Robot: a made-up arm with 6 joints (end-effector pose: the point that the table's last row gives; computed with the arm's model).
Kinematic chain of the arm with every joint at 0, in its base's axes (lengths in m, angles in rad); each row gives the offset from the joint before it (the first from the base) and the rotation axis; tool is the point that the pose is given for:
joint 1: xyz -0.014 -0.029 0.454 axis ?
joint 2: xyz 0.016 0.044 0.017 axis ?
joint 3: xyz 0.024 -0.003 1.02 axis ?
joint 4: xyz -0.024 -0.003 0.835 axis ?
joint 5: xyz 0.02 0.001 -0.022 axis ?
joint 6: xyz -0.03 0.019 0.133 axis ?
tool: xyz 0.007 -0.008 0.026
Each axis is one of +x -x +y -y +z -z.
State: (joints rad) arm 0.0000 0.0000 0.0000 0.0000 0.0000 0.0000
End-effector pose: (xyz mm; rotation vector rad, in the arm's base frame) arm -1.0 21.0 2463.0 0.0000 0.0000 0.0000
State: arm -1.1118 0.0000 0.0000 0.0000 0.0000 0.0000
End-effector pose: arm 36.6 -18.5 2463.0 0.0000 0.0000 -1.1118
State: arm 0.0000 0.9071 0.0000 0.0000 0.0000 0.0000
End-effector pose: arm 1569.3 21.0 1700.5 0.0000 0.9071 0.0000
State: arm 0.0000 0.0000 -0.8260 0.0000 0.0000 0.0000
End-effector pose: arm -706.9 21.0 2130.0 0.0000 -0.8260 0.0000
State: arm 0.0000 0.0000 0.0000 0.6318 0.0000 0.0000
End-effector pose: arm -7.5 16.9 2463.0 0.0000 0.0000 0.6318
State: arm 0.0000 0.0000 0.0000 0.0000 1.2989 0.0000
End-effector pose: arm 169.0 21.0 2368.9 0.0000 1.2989 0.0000
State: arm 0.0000 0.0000 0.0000 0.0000 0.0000 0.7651
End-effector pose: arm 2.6 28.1 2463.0 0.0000 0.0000 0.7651
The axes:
joint 1: +z
joint 2: +y
joint 3: +y
joint 4: +z
joint 5: +y
joint 6: +z

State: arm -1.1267 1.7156 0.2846 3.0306 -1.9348 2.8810
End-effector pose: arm 688.2 -1514.8 -81.6 -1.0055 -2.1861 -0.5331
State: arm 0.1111 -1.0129 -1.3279 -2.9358 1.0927 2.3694
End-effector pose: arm -1381.7 -203.8 279.8 -1.0769 2.6906 -0.3698
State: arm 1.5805 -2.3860 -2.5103 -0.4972 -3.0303 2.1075
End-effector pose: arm -64.1 -86.5 -151.2 0.9879 1.6666 -1.5672
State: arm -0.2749 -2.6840 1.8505 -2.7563 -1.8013 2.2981
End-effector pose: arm -902.0 281.6 148.6 -0.6657 0.8404 -0.9142
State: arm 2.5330 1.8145 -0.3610 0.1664 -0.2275 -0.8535
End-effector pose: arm -1633.2 1051.0 384.9 -1.3927 -0.0207 1.5551
